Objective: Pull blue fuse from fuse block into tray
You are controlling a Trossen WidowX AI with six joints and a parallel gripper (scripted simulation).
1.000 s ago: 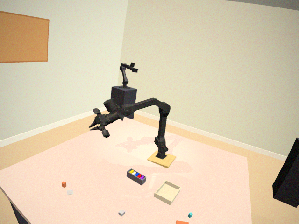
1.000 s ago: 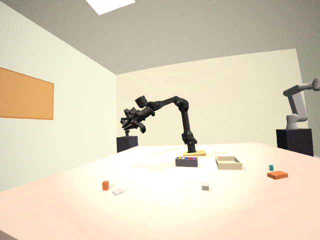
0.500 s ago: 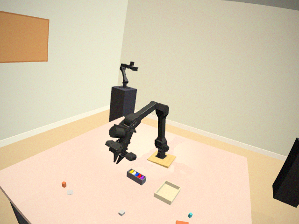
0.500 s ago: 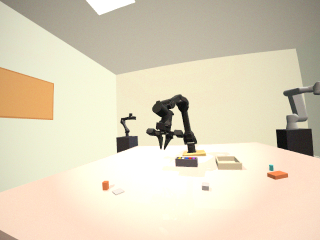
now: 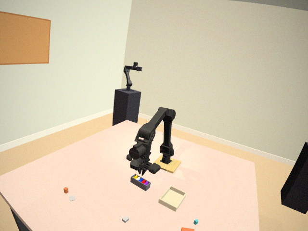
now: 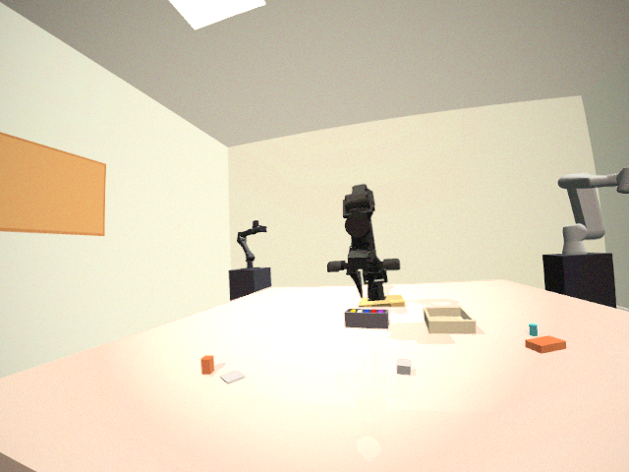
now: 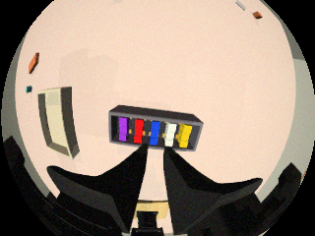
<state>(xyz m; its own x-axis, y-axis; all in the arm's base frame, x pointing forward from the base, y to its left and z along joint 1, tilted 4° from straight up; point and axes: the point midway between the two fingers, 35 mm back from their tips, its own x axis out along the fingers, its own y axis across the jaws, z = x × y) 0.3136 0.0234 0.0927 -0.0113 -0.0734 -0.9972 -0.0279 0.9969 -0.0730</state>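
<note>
Now: gripper tip 50 mm above the blue fuse. The rest, counted from my gripper tip: beige tray (200 mm to the left, 70 mm below, 30 mm behind); teal cube (370 mm to the left, 60 mm below, 40 mm ahead); grey cube (230 mm ahead, 110 mm to the left, 70 mm below).
</note>
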